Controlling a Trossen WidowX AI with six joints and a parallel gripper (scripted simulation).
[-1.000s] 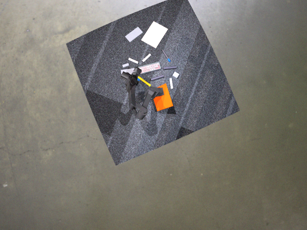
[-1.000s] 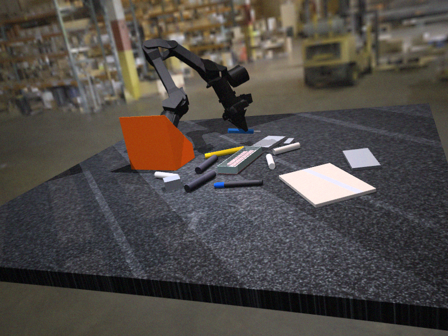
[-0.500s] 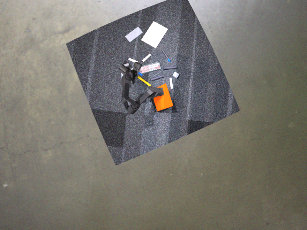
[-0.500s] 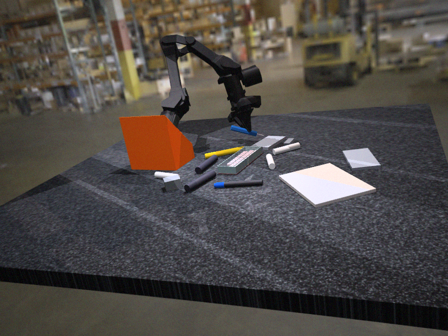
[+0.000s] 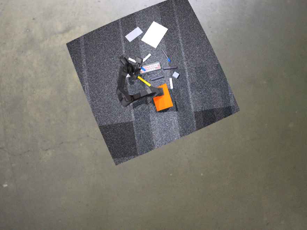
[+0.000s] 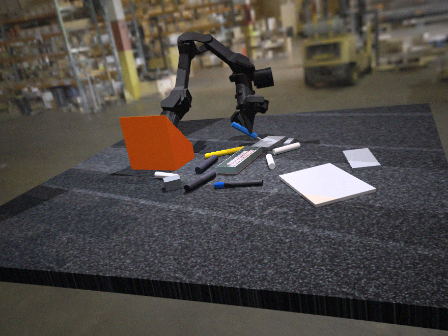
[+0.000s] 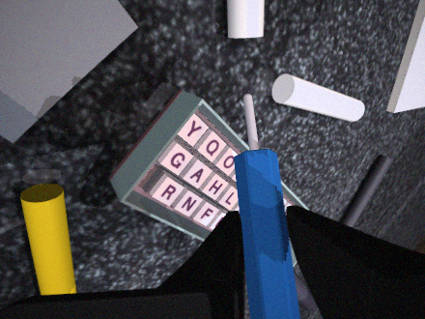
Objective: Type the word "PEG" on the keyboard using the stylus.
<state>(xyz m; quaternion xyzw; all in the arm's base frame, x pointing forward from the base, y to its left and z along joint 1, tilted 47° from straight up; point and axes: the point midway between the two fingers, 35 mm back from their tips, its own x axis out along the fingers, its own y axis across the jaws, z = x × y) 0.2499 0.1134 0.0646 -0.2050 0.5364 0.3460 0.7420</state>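
Now: gripper tip 26 cm to the left of the blue-capped pen, 7 cm above it and 5 cm short of it. Round my gripper tip: yellow cylinder (11 cm behind, 7 cm below); then grey pad (13 cm to the left, 8 cm below); then stylus (1 cm to the left, 1 cm below, 1 cm ahead).
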